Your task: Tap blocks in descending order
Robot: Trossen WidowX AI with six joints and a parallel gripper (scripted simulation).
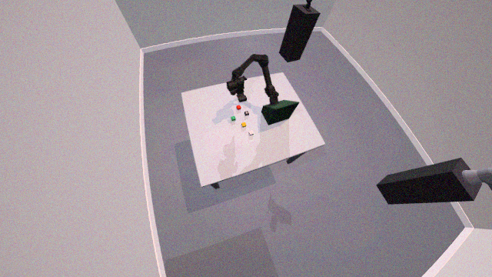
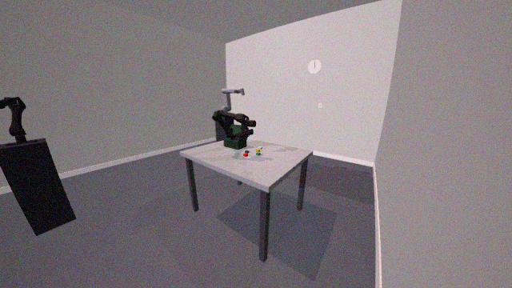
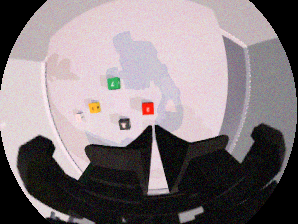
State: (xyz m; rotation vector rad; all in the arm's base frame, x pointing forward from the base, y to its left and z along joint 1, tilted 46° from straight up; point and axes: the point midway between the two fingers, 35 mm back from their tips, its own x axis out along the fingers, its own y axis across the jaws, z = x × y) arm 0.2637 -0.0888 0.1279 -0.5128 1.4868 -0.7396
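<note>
Now: gripper tip 120 mm above the red block and 10 mm to the right of it. The rest, counted from my gripper tip: yellow block 190 mm to the left, 120 mm below, 30 mm ahead; then dark block 120 mm below, 90 mm to the left, 40 mm behind; then green block 120 mm below, 90 mm to the left, 90 mm ahead.
</note>
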